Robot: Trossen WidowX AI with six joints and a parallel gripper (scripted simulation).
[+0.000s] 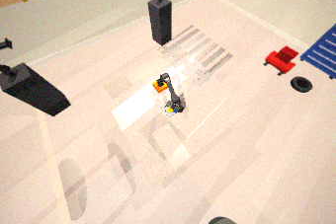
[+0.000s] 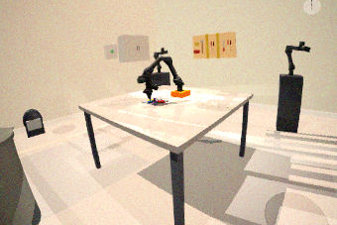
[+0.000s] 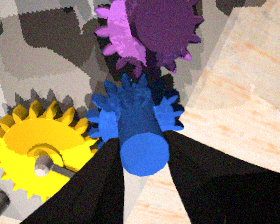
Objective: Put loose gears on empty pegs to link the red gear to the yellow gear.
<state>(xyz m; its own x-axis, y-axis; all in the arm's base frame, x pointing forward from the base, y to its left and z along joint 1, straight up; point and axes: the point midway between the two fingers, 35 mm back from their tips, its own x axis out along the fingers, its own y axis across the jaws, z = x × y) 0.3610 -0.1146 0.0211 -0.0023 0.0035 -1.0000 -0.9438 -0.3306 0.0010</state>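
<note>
Now: the blue gear 10 mm below my gripper tip. Round my gripper tip: yellow gear: 50 mm behind, 30 mm to the right, 20 mm below; purple gear: 50 mm to the left, 10 mm below, 10 mm behind; red gear: 90 mm to the left, 40 mm behind, 20 mm below.
</note>
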